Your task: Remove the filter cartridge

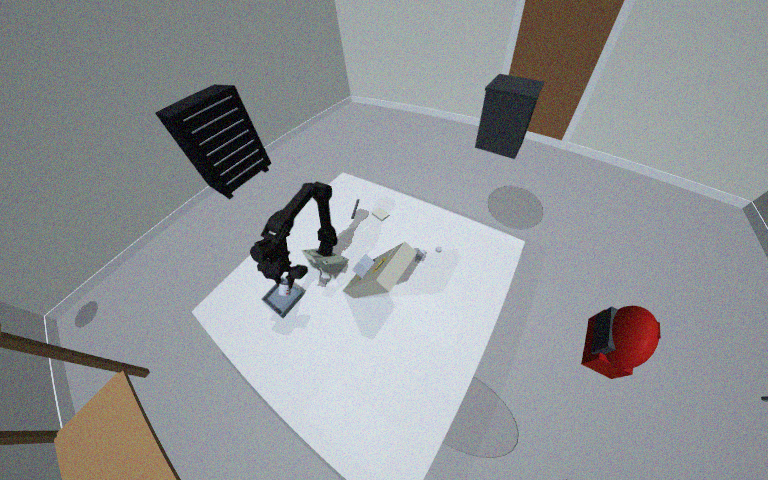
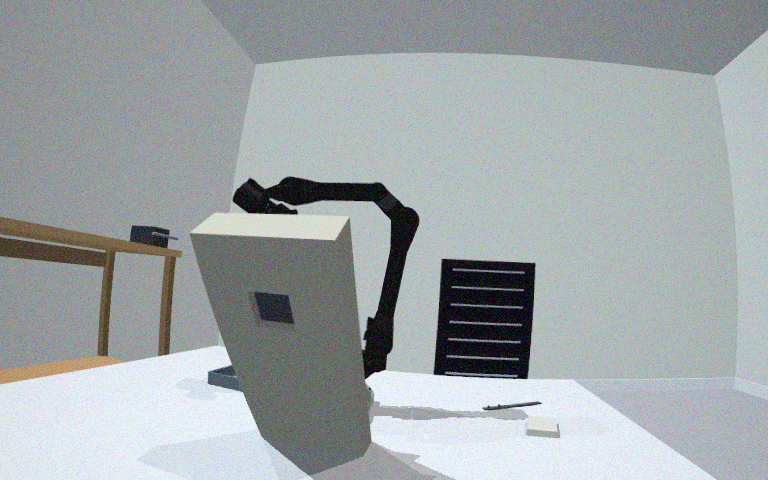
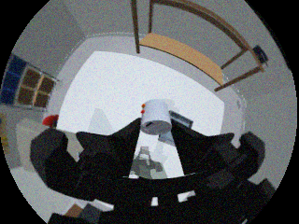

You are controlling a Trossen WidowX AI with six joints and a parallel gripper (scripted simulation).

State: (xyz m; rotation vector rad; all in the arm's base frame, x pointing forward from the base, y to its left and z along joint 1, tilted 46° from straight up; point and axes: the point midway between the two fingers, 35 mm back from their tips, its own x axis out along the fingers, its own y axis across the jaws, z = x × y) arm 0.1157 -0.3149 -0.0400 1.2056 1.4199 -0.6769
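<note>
Now: gripper tip 160 mm past the grey tray, 20 mm to the left of it and 240 mm above it. From my gripper tip the other things lie so: round filter cartridge right at my gripper tip; small pale block 60 mm behind, 680 mm to the left, 250 mm below.
</note>
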